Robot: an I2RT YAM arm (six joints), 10 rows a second.
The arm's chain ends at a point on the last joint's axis. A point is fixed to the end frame.
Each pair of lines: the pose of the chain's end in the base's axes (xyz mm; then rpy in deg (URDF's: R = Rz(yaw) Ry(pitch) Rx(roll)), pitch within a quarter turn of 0, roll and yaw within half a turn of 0), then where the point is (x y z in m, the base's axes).
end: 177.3, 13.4, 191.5, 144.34, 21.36, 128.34
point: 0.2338 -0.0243 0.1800
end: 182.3, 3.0, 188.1, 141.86, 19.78, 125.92
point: 0.2379 -0.0357 0.1757
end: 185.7, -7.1, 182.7, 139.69, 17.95, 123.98
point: 0.2406 -0.0464 0.1691
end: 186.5, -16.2, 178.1, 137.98, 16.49, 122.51
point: 0.2409 -0.0559 0.1636
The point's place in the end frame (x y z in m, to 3 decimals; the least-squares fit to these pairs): -0.056 -0.003 0.040
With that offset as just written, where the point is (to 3 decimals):
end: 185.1, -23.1, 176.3, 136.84, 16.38, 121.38
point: 0.239 -0.063 0.162
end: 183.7, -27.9, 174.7, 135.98, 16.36, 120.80
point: 0.238 -0.068 0.161
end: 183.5, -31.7, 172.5, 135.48, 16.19, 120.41
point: 0.237 -0.072 0.159
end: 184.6, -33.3, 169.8, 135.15, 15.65, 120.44
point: 0.239 -0.074 0.156
